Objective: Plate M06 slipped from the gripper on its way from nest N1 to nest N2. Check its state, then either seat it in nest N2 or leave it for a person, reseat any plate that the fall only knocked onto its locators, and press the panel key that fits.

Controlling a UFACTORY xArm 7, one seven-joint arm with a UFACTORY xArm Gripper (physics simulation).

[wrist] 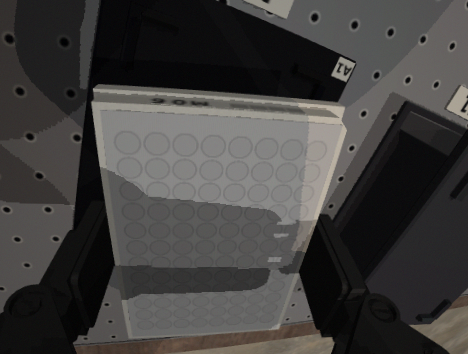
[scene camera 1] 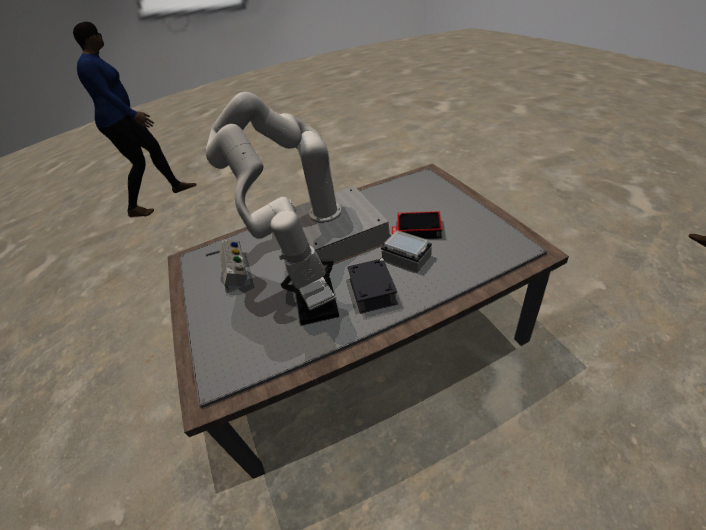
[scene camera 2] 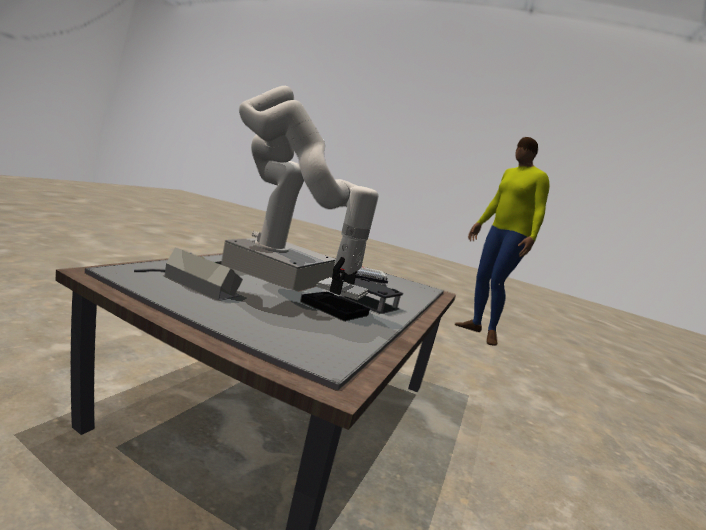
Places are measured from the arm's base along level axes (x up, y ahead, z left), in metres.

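Pixels of known places: gripper, fingertip midpoint: (wrist: 212, 231) (scene camera 1: 314, 290) (scene camera 2: 341, 289); arm's base at its link origin: (scene camera 1: 325, 212) (scene camera 2: 271, 247).
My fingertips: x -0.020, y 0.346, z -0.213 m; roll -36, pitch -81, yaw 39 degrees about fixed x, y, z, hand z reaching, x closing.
Note:
For each thing: its top centre in the pictures, then the offset to it from my fingertips. "spot": a spot on its surface instead.
- Plate M06 at its top centre: (wrist: 217, 259) (scene camera 2: 343, 284) (scene camera 1: 314, 287) dx +0.014, dy +0.003, dz +0.000 m
- black nest at its top centre: (wrist: 199, 177) (scene camera 2: 336, 299) (scene camera 1: 315, 297) dx -0.034, dy -0.008, dz -0.003 m
- grey block at a spot on its surface: (scene camera 1: 406, 260) spot: dx -0.026, dy +0.033, dz +0.320 m
- panel at its top centre: (scene camera 2: 205, 256) (scene camera 1: 228, 253) dx +0.022, dy -0.347, dz -0.186 m
- red-rimmed black tray at its top centre: (scene camera 1: 419, 219) dx -0.016, dy -0.119, dz +0.491 m
Plate M06 (scene camera 1: 318, 293) (scene camera 2: 355, 292) (wrist: 200, 220), pale with round wells, is between the fingers of my gripper (scene camera 1: 307, 280) (wrist: 212, 231). Both pads lie against its long sides, and it is tilted relative to them, its labelled end nearer the wrist camera. It hangs over a black nest (scene camera 1: 319, 313) (scene camera 2: 335, 305) (wrist: 210, 40) with an A1 tag; I cannot tell if they touch. Another pale plate (scene camera 1: 406, 244) (scene camera 2: 371, 275) lies on a grey block (scene camera 1: 406, 260); its seating is unclear. The panel (scene camera 1: 230, 269) (scene camera 2: 202, 276) has blue, yellow and green keys. Nest numbers are unreadable.
A dark raised stand (scene camera 1: 371, 278) (scene camera 2: 388, 289) (wrist: 425, 260) is close beside the black nest. A red-rimmed black tray (scene camera 1: 419, 220) is near the robot's base box (scene camera 1: 353, 219). One person (scene camera 1: 105, 91) stands behind the table, another in yellow (scene camera 2: 518, 199) beyond it.

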